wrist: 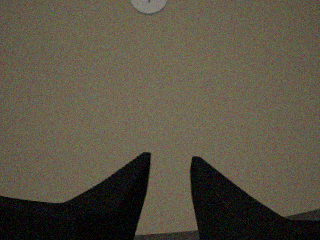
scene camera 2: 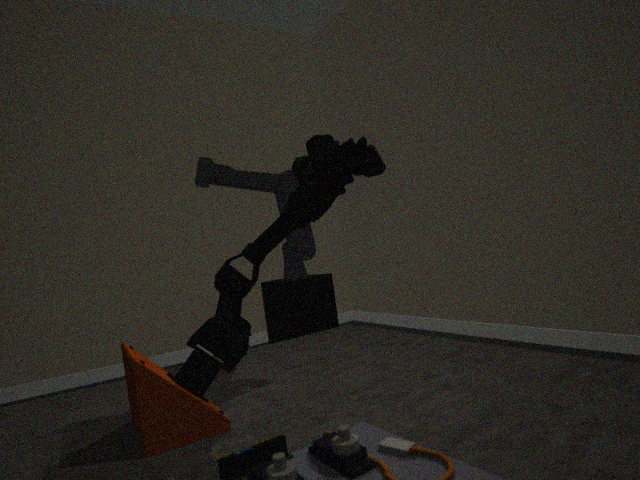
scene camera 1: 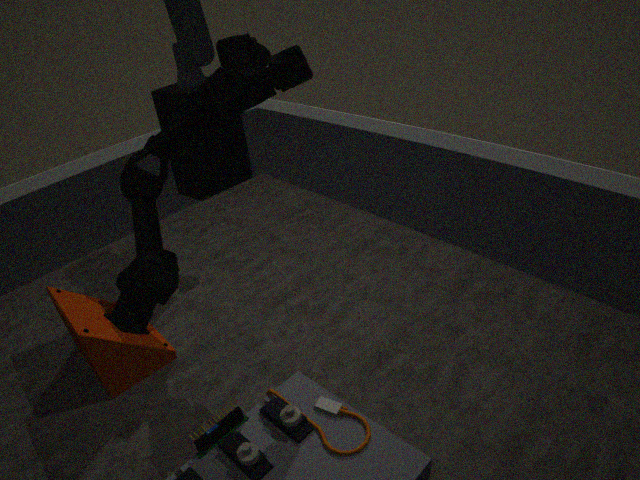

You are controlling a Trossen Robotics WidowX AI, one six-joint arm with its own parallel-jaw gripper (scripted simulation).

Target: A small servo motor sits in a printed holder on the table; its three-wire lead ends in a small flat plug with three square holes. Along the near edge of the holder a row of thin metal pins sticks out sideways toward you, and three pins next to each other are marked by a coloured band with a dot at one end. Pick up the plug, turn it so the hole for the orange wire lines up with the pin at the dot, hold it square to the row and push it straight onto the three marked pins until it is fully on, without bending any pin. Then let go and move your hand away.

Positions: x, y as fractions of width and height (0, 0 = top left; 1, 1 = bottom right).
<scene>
my gripper: wrist 0.53, 0.67; scene camera 2 0.56, 0.29; scene camera 1 0.44, 0.14
</scene>
